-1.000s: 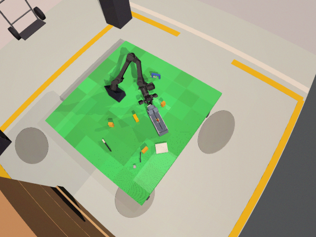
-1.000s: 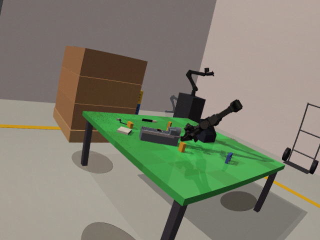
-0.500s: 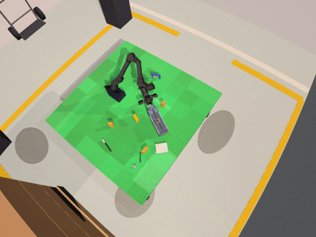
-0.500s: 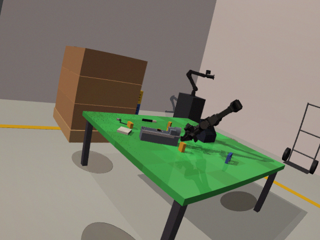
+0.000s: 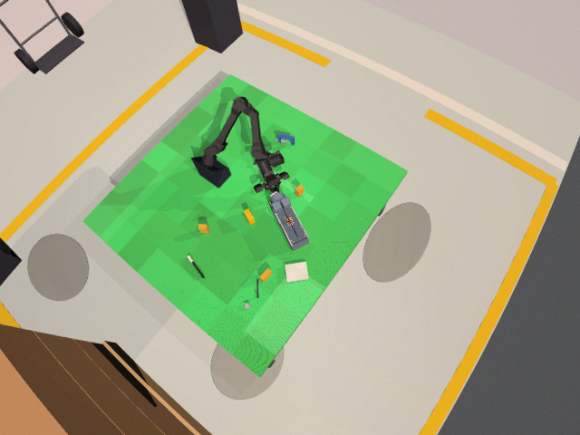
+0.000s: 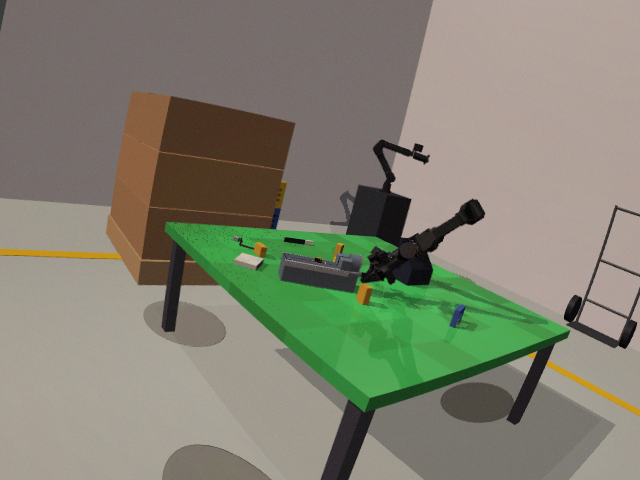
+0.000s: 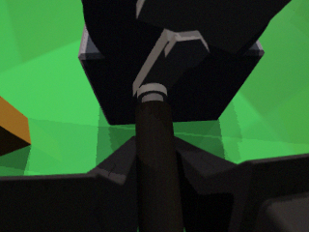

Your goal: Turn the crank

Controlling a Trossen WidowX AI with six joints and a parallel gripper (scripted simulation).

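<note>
Right now my gripper tip is 2 cm past the dark handle, 1 cm to the right of it and 3 cm below it. From my gripper tip the other things lie so: blue bracket: 18 cm behind, 32 cm to the left; red pointer: 15 cm ahead, 10 cm to the right, 5 cm above; white pad: 30 cm ahead, 27 cm to the right, 2 cm below.
</note>
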